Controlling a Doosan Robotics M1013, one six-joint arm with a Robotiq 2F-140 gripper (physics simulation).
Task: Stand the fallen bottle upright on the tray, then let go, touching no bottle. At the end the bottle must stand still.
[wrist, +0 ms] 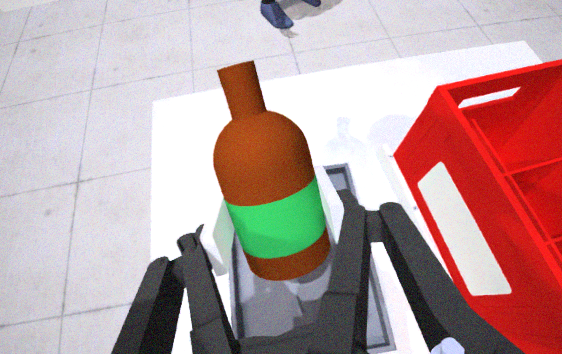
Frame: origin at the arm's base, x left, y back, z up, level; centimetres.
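Seen in the pictures: gripper, fingertip midpoint: (273,193).
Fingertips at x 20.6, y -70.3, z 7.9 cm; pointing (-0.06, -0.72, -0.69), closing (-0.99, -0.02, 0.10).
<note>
Pixels of each thing's top centre, then the offset from my fingertips to it. "spot": a spot on its surface instead. Level surfaces: height alone.
- grey tray at a spot on its surface: (382,320) spot: dx -10.5, dy +12.7, dz -16.8 cm
- red crate at a spot on its surface: (425,145) spot: dx -19.6, dy -5.7, dz -7.9 cm
- white table top at its surface level: dz -18.6 cm
A brown bottle (262,160) with a green band is in the middle of the wrist view, its neck toward the top of the view and its base toward the gripper's palm. My gripper (273,193) is shut on it, with one pale pad on each side at the green band. The grey tray (382,320) lies behind and below the bottle's lower part, partly hidden by the bottle and the fingers. Whether the bottle's base touches the tray cannot be told from this view.
A red crate (425,145) with compartments stands at the right, close to the right finger linkage. The white table top (185,130) reaches around the tray, with faint shadows behind the bottle. Tiled floor lies beyond its left and far edges. Blue shoes (276,15) show at the top.
</note>
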